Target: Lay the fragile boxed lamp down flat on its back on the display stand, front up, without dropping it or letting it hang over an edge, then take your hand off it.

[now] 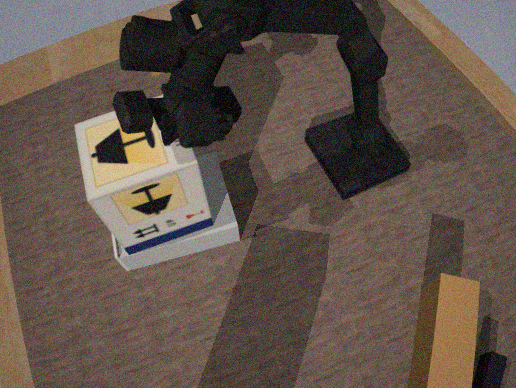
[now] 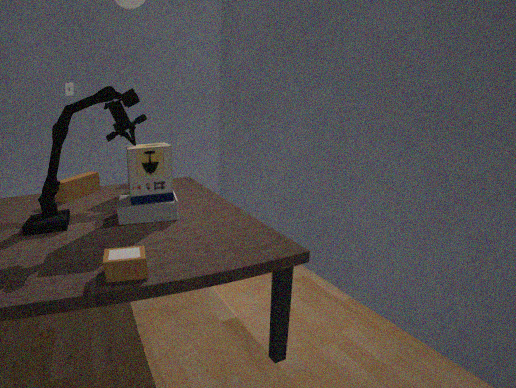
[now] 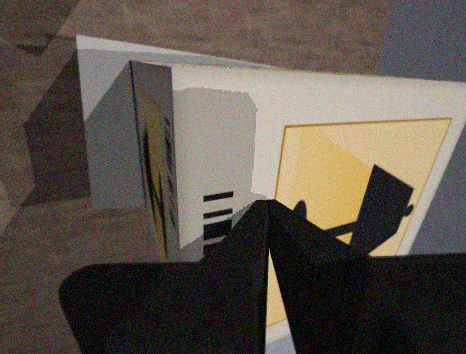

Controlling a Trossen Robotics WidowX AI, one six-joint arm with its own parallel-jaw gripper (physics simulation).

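Places are measured from the arm's base along level axes (x ahead, y left, z up), in metres.
Where they show: gripper, fingertip midpoint: (image 1: 165,143) (image 2: 135,145) (image 3: 265,209); arm's base at its link origin: (image 1: 363,158) (image 2: 50,214).
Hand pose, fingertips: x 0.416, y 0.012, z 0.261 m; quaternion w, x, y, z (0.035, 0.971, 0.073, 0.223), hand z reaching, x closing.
Note:
Things, the pixels of their top centre, and the offset from my fingertips.
- long wooden block at its top centre: (image 1: 453,356) (image 2: 77,176) dx -0.355, dy +0.455, dz -0.188 m
- small black object at its top centre: (image 1: 493,381) dx -0.437, dy +0.533, dz -0.248 m
- small brown box with a white top, top centre: (image 2: 124,253) dx -0.059, dy -0.538, dz -0.238 m
The white boxed lamp (image 1: 150,200) (image 2: 150,170) (image 3: 215,140) stands upright on the low white display stand (image 1: 200,240) (image 2: 147,215) (image 3: 112,165), its dark blue band at the bottom. Yellow panels with a black lamp show on its top and on a side. Part of the stand's top shows beside the box. My gripper (image 1: 170,142) (image 2: 134,143) (image 3: 265,209) is shut and empty, pointing down at the top of the box near one edge, beside the barcode. Whether the fingertips touch the box I cannot tell. The box's far sides are hidden.
A long wooden block (image 1: 452,330) (image 2: 80,185) lies on the table, with a small black object (image 1: 492,367) beside it. A small brown box with a white top (image 2: 126,270) sits near the table edge. The arm's black base (image 1: 357,155) (image 2: 47,222) stands beside the display stand.

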